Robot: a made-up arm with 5 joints.
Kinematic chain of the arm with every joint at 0, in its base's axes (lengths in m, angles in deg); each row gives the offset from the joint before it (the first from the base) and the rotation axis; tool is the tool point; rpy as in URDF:
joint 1: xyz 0.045 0 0.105 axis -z
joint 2: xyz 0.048 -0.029 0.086 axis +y
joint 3: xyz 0.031 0 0.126 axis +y
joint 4: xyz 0.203 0 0.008 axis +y
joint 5: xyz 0.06 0.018 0 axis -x
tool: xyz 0 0 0 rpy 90 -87.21 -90
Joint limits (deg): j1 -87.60..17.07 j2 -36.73..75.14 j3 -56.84..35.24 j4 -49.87..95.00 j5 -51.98..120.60
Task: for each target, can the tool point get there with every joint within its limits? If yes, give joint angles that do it. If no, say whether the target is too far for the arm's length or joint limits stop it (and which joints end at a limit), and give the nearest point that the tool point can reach.
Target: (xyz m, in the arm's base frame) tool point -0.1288 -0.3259 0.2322
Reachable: no: joint limits stop it (at a limit: joint 1, joint 2, joint 3, joint 4) | nearest point 0.0994 -0.0282 0.0260 | short by 0.428 m
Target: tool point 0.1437 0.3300 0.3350
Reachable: yes | joints -75.18 4.24 -13.30 27.80 -18.99
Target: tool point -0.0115 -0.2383 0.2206
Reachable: no: joint limits stop it (at a limit: joint 1, joint 2, joint 3, joint 4) | nearest point 0.2297 -0.0682 0.2639 | short by 0.298 m
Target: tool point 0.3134 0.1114 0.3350
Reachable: yes | joints -24.72 -15.50 3.81 46.93 79.83
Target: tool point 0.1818 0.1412 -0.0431
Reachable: yes | joints -49.12 66.25 14.95 26.79 92.48
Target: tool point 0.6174 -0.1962 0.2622
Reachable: no: too far | nearest point 0.4569 -0.1380 0.2404 | short by 0.172 m
